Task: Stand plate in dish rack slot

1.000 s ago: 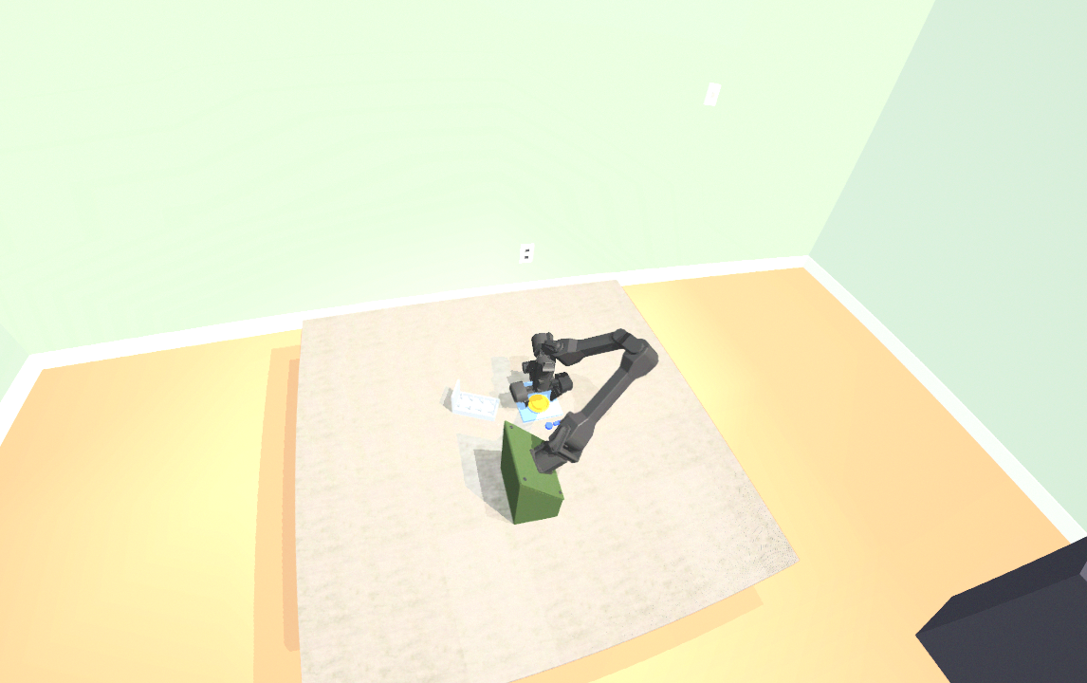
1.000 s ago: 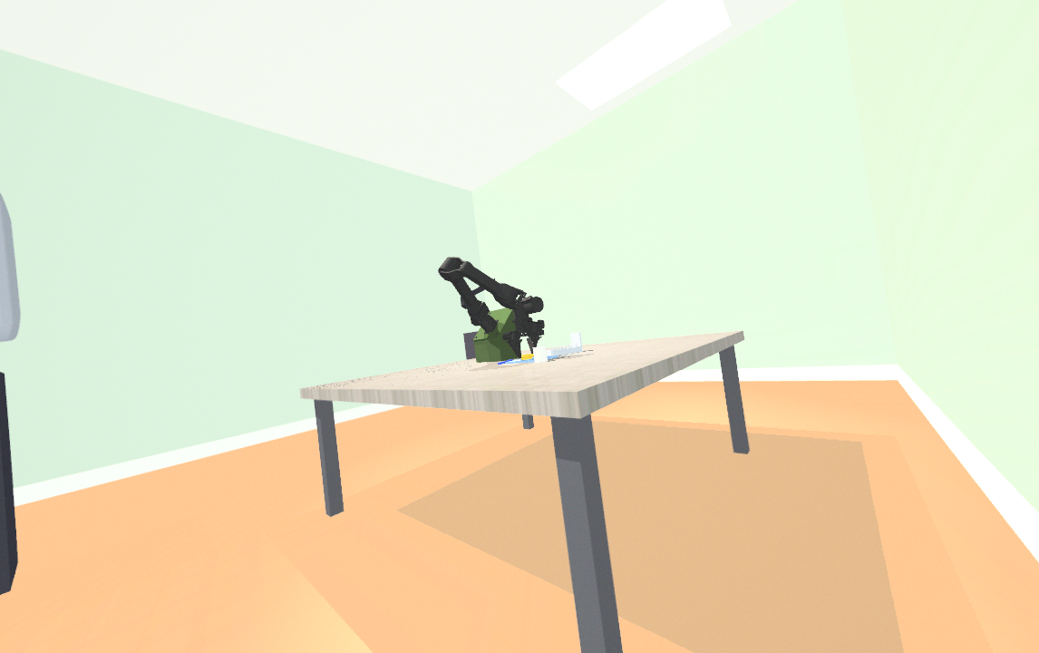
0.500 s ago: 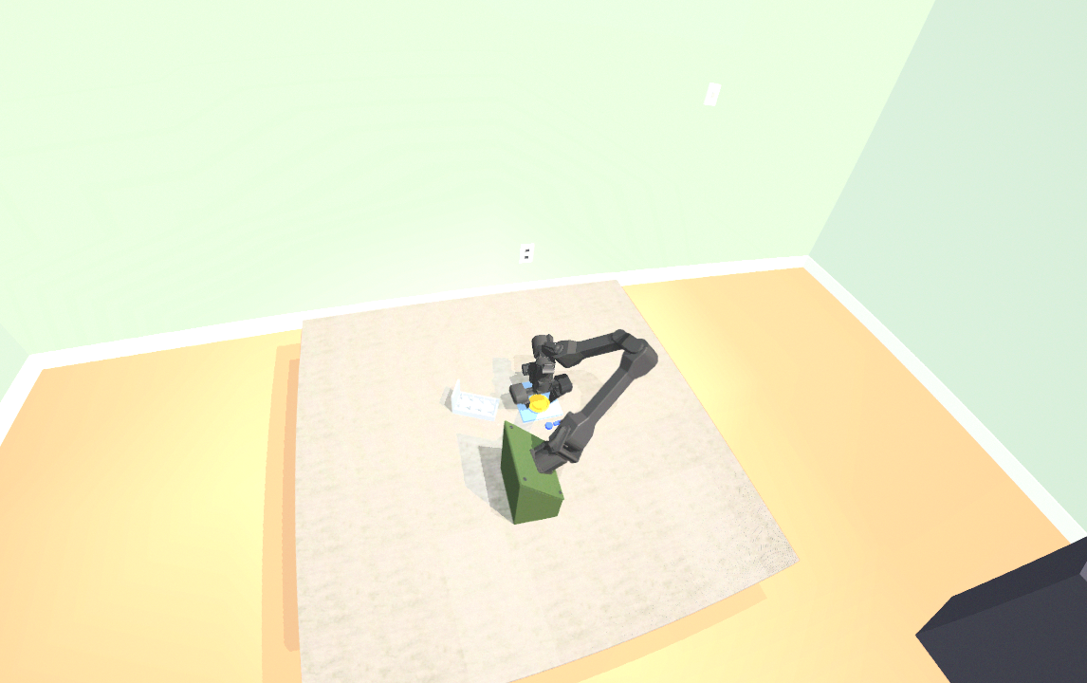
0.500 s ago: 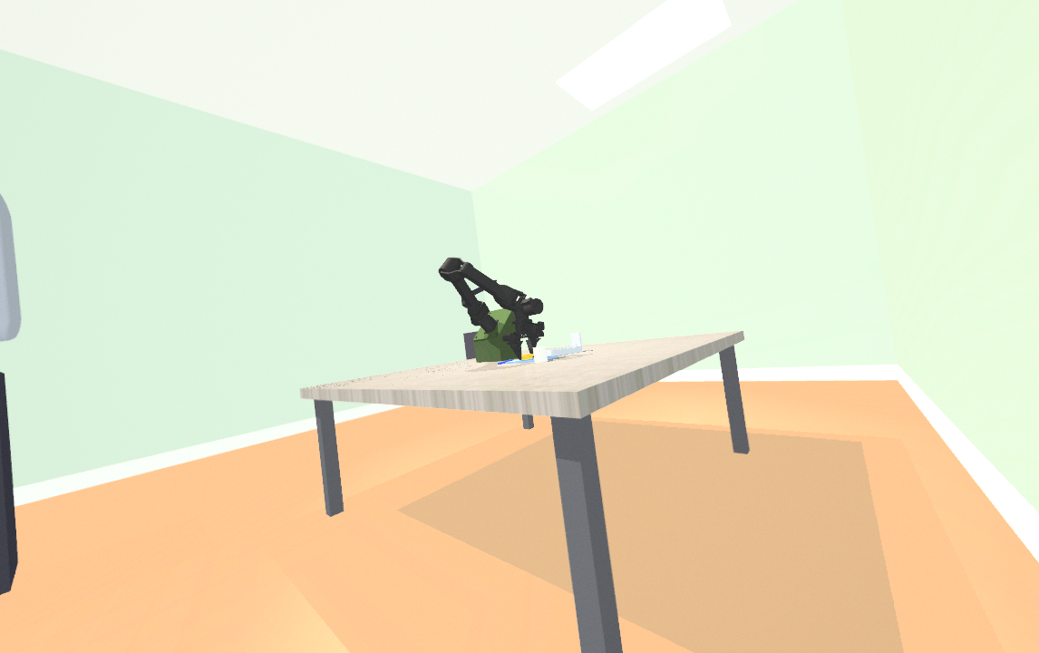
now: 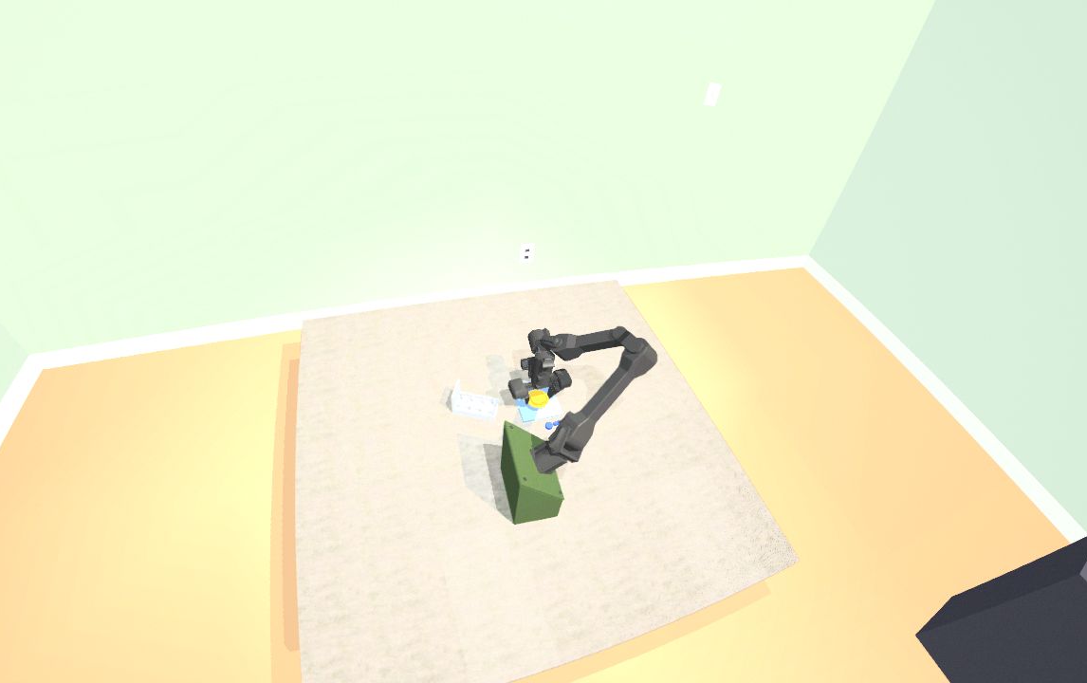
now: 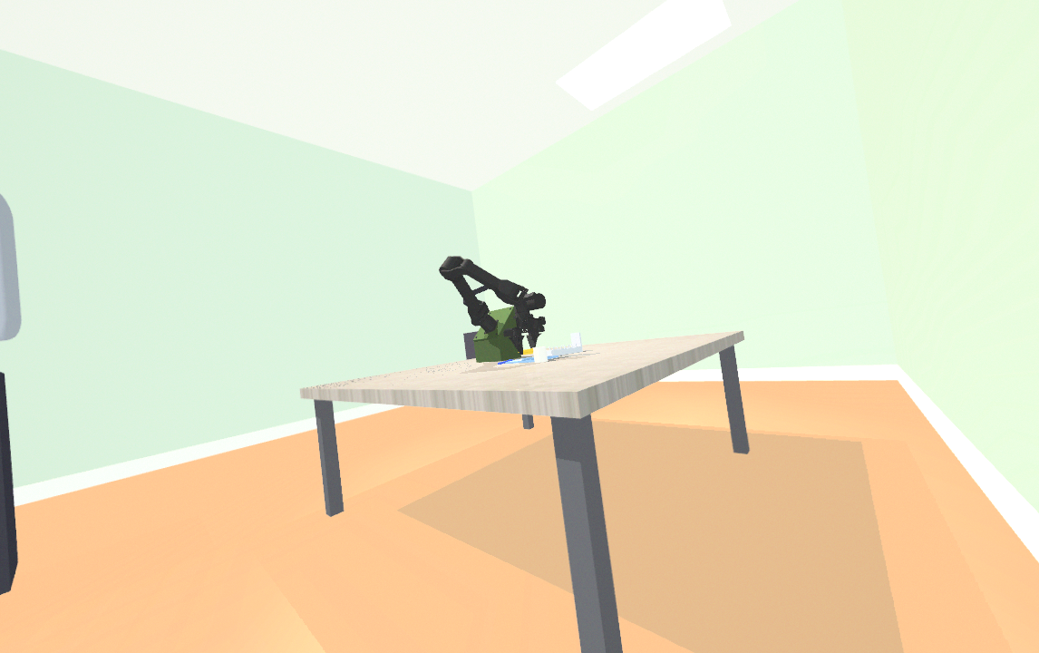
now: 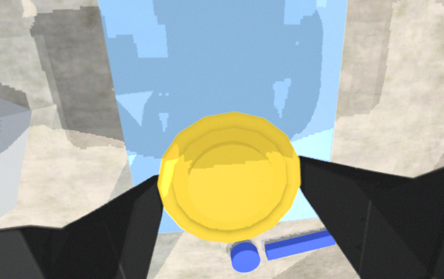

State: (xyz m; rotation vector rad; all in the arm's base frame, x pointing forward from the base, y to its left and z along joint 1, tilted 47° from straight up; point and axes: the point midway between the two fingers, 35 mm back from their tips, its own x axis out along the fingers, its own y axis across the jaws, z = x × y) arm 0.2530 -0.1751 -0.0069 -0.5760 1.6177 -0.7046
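The light blue mat lies 2 cm ahead of my gripper tip, 1 cm to the right of it and 2 cm below it. Also, from my gripper tip: blue spoon 8 cm behind, 3 cm to the right, 2 cm below; white cup 12 cm ahead, 9 cm to the right; yellow plate 1 cm above.
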